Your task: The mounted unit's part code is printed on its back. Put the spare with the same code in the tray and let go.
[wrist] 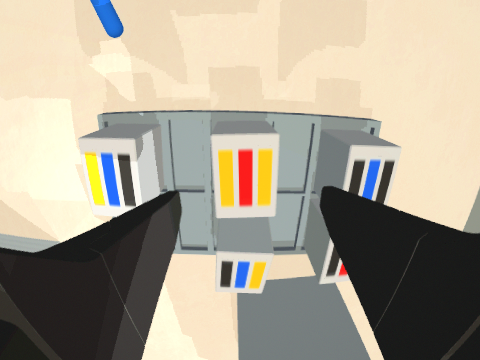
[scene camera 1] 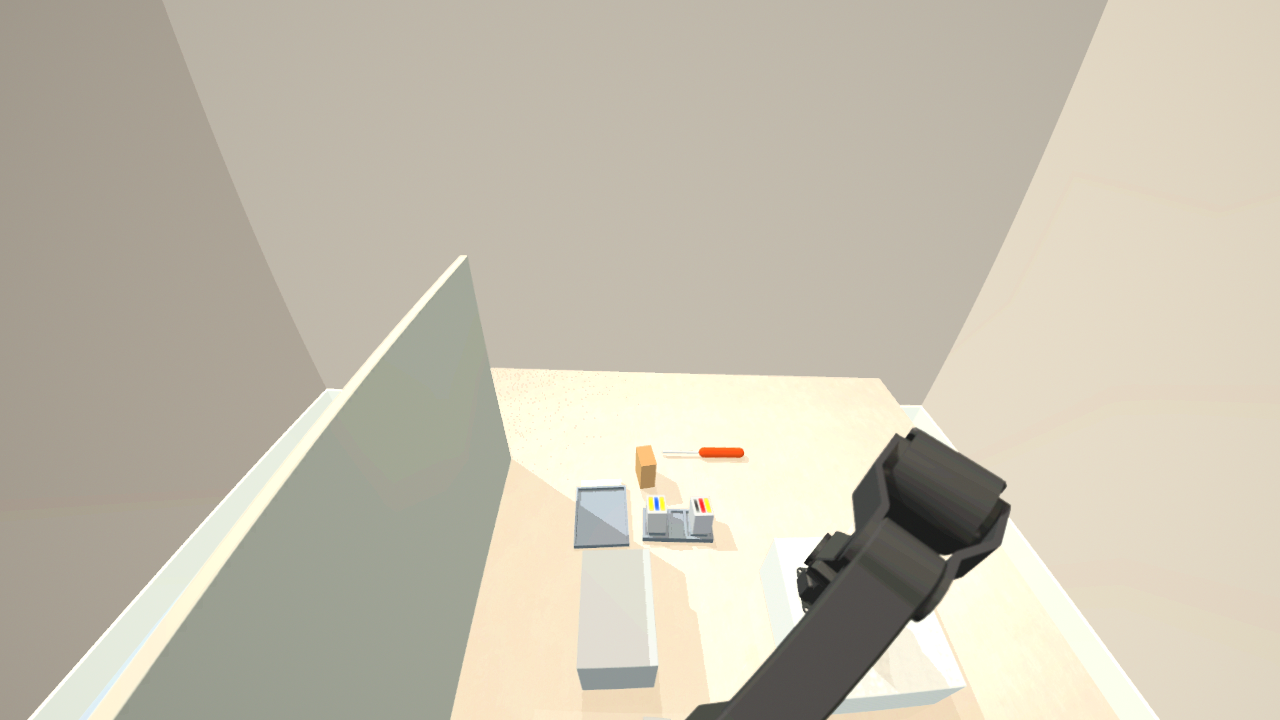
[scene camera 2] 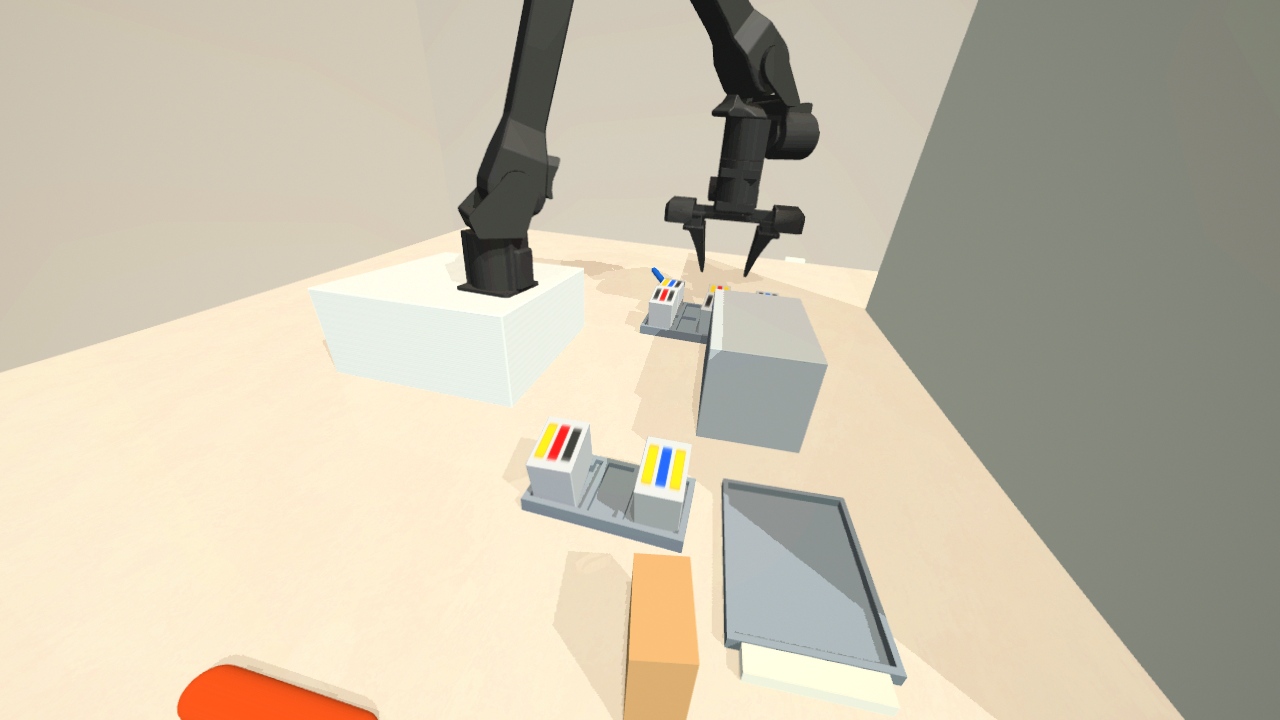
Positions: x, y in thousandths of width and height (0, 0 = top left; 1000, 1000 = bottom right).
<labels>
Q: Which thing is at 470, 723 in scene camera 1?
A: A grey tray.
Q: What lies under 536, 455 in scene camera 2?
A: A rack.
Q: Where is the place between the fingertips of my gripper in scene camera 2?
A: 565, 381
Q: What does my gripper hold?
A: Nothing.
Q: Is my gripper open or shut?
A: Open.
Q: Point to a grey mounted unit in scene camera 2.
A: At 596, 513
</labels>
